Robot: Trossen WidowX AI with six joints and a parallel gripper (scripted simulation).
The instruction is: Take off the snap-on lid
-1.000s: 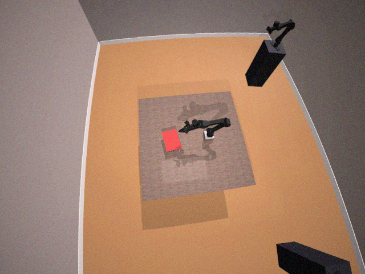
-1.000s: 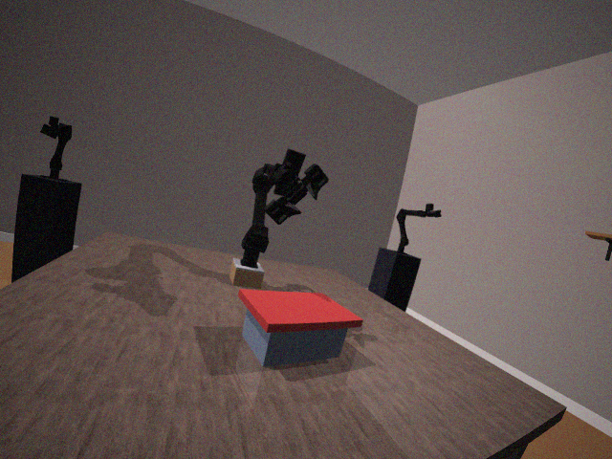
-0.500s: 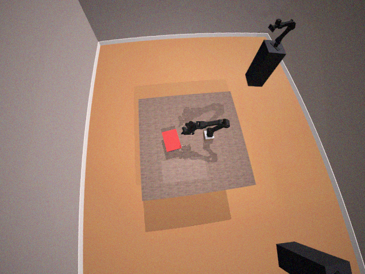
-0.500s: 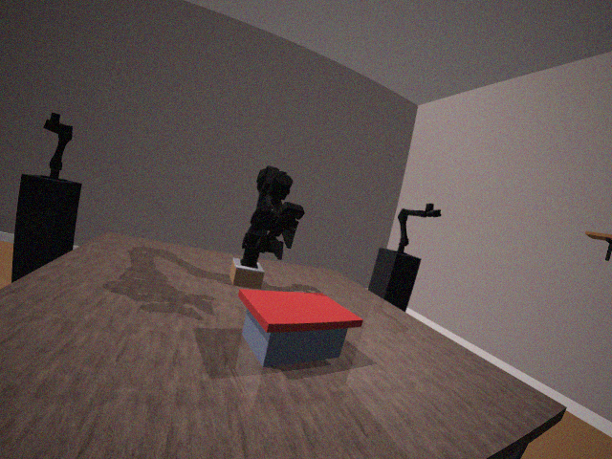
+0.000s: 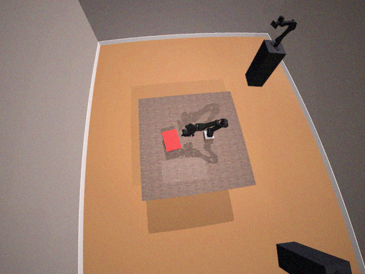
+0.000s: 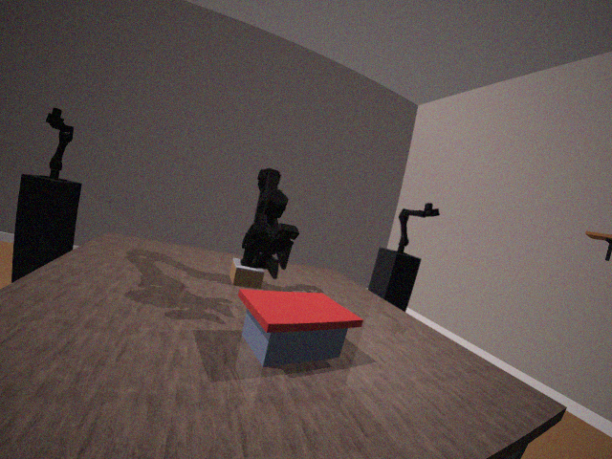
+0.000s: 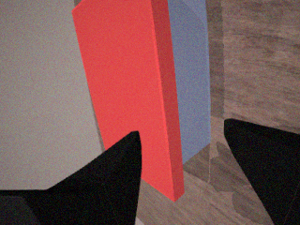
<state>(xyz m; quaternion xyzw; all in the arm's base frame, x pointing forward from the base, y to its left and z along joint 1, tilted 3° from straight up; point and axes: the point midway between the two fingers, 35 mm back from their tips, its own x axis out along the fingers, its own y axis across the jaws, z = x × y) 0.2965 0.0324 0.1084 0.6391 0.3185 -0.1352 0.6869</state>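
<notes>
The lid is 130 mm ahead of my gripper tip, 40 mm below it and 30 mm to the left of it. From my gripper tip the other things lie so: blue-grey storage box: 130 mm ahead, 90 mm below, 30 mm to the left.
</notes>
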